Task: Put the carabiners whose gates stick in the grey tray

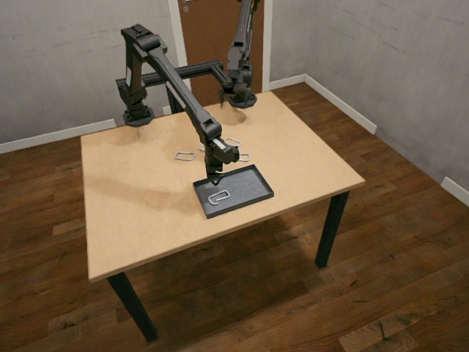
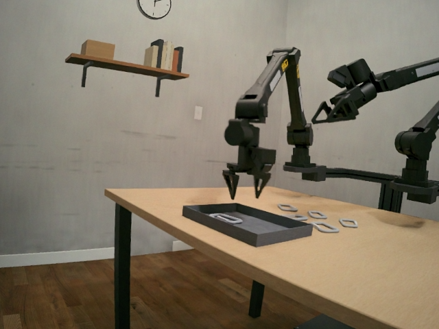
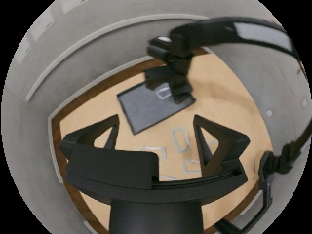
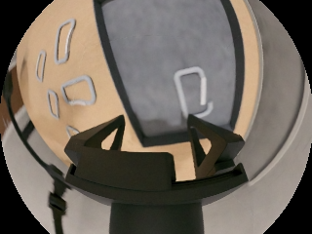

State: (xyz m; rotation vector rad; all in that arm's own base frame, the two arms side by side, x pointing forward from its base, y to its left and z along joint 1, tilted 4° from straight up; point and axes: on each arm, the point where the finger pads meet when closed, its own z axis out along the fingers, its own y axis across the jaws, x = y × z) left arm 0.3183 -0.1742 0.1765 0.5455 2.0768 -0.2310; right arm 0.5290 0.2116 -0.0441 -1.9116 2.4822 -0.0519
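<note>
The grey tray lies 4 cm ahead of my right hand, 7 cm to the left of it and 6 cm below it.
</note>
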